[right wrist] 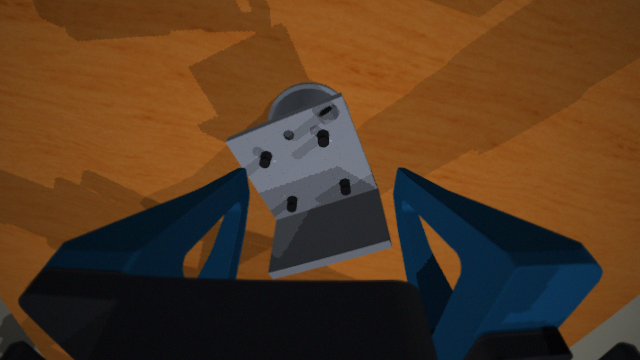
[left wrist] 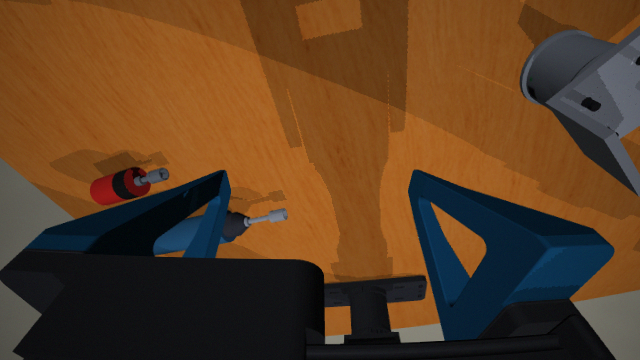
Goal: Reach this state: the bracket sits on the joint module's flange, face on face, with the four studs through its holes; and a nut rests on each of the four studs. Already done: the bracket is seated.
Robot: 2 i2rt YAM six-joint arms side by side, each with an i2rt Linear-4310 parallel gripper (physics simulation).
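Places are measured from the left arm's base along level axes (x right, y ahead, z up), in metres.
Pixels of known places: left gripper, fingertip midpoint: [left wrist: 319, 180]; right gripper, fingertip midpoint: [right wrist: 321, 180]; left arm's base at its link origin: [left wrist: 366, 290].
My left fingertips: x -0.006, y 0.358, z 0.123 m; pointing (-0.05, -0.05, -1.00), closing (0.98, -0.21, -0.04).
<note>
For each thing: its top centre in the pictures, then the offset to it from my left fingertips. "pt": a spot on its surface instead.
- grey round joint module at its top centre: [right wrist: 306, 178] [left wrist: 633, 103] dx +0.203, dy -0.012, dz -0.049 m
- far left stud at its top centre: [right wrist: 264, 163] dx +0.204, dy +0.013, dz -0.049 m
- far right stud at its top centre: [right wrist: 323, 142] dx +0.228, dy -0.013, dz -0.049 m
- black driver at its top centre: [left wrist: 123, 193] dx -0.235, dy -0.049, dz -0.089 m
- blue driver at a spot on its surface: [left wrist: 236, 226] pt dx -0.130, dy -0.123, dz -0.092 m
The grey angled bracket [left wrist: 616, 80] [right wrist: 305, 172] lies on the flange end of the grey round joint module [left wrist: 560, 62] [right wrist: 301, 102]. In the right wrist view four dark studs stand up through its plate: a far left stud [right wrist: 265, 159], a far right stud [right wrist: 323, 138], a near left stud [right wrist: 292, 204] and a near right stud [right wrist: 345, 187]. I cannot tell whether nuts are around them. My right gripper [right wrist: 321, 180] is open and empty above the bracket, its fingers apart on either side. My left gripper [left wrist: 319, 180] is wide open and empty, left of the module.
In the left wrist view a red and black driver [left wrist: 107, 191] with a grey socket tip lies at the left. A blue driver [left wrist: 236, 226] lies partly behind my left finger. A dark flat plate with a post [left wrist: 407, 290] is near the table edge.
</note>
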